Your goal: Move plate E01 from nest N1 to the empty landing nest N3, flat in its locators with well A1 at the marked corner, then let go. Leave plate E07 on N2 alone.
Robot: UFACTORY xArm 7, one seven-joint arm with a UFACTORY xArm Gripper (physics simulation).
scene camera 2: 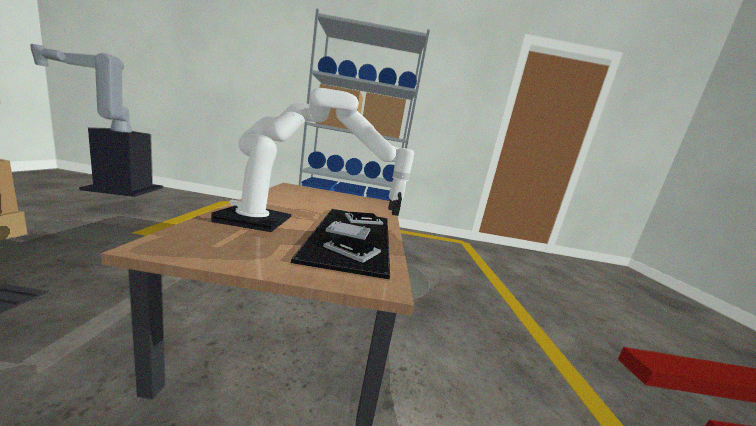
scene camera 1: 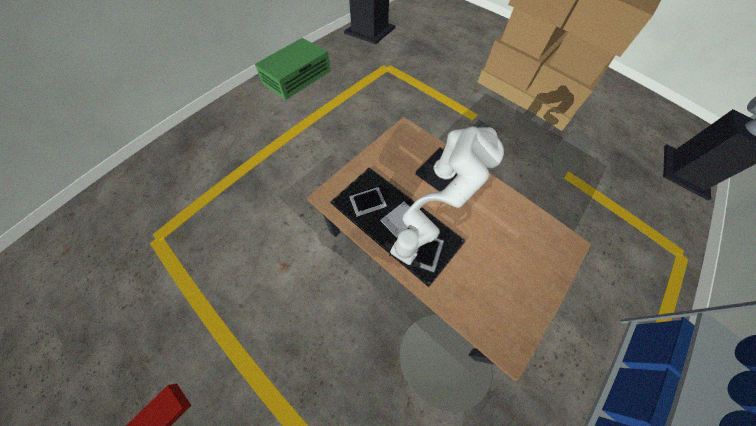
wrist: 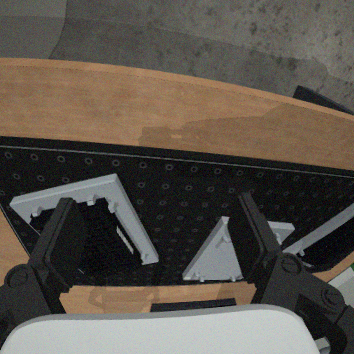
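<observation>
My gripper [wrist: 157,211] [scene camera 2: 395,211] is open and empty, pointing down above the board. In the wrist view one finger overlaps a black plate [wrist: 102,245] [scene camera 1: 425,257] in a grey nest [wrist: 129,215] [scene camera 1: 438,256]; the other overlaps the middle nest. The middle nest [wrist: 215,260] [scene camera 2: 347,229] [scene camera 1: 392,219] is a light grey block with small locators and no plate. Another black plate [wrist: 325,250] [scene camera 1: 368,199] sits in the nest [wrist: 325,227] [scene camera 1: 371,209] at the opposite end. The plate labels and marked corners are too small to read. In scene camera 1 the white wrist hides the fingers.
The nests stand on a black perforated board [scene camera 1: 449,240] [scene camera 2: 317,257] [wrist: 165,185] along the edge of the wooden table [scene camera 1: 529,275] [scene camera 2: 185,259] [wrist: 75,100]. The arm's black base [scene camera 2: 251,219] stands beside the board. A green box [scene camera 1: 293,66] stands on the floor.
</observation>
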